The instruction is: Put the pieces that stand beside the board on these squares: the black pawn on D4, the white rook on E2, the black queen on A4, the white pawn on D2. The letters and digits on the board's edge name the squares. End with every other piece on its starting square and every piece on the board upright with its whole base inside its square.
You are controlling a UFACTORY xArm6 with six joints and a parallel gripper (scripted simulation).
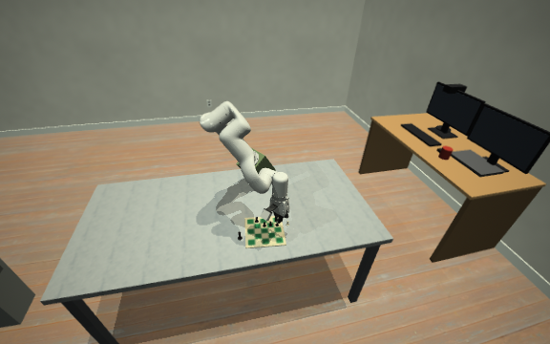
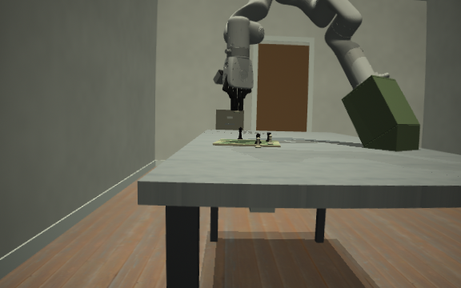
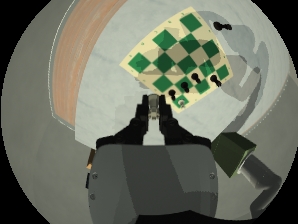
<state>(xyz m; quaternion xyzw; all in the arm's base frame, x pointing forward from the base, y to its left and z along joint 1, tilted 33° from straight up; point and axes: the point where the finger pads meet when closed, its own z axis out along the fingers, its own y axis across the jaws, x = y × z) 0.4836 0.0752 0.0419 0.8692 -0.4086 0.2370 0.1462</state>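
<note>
Right now the chessboard is 13 cm below my hand, 6 cm to the right of it and 5 cm behind it. Round my hand: black queen (21 cm to the right, 11 cm below, 4 cm behind); then white rook (1 cm below).
</note>
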